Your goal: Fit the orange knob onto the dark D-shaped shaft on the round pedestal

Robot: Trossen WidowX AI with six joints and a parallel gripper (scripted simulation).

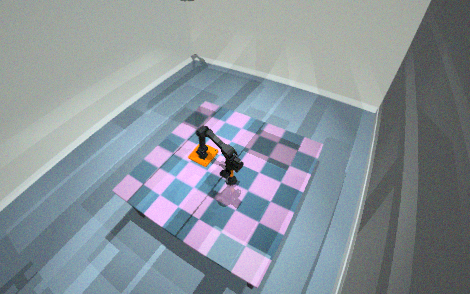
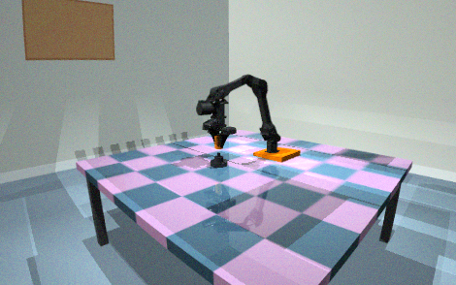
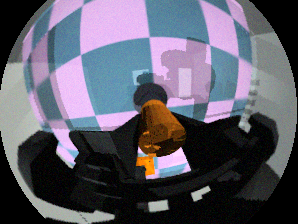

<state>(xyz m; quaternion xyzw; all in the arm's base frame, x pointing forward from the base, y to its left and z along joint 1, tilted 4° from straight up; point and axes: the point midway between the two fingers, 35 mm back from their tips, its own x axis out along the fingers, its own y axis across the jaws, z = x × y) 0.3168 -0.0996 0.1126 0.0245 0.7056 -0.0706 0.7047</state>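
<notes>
The dark round pedestal lies 60 mm below my gripper tip. The rest, counted from my gripper tip: orange knob: 20 mm above.
</notes>
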